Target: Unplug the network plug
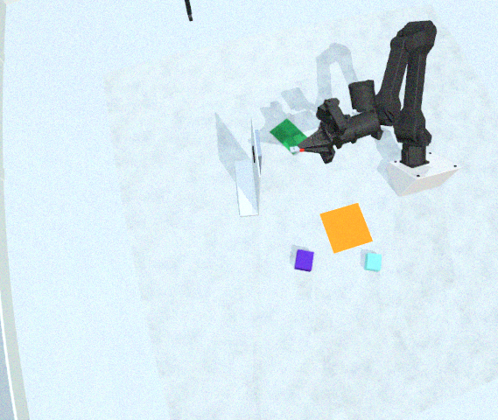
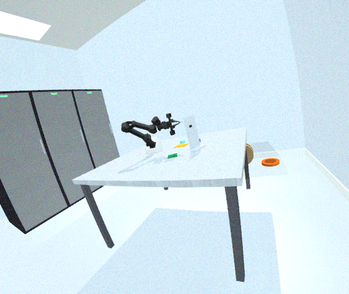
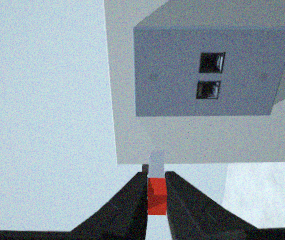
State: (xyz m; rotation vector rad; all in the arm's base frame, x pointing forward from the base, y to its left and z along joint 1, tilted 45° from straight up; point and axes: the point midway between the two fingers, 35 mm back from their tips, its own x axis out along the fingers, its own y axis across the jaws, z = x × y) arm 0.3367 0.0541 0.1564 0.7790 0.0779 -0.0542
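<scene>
The flat orange square is 24 cm below my gripper tip, 17 cm to the left of it and 11 cm behind it. The rest, counted from my gripper tip: flat green block (24 cm below, 16 cm to the right, 6 cm behind); upright panel (12 cm below, 10 cm ahead, 4 cm to the right); network plug (right at my gripper tip).
</scene>
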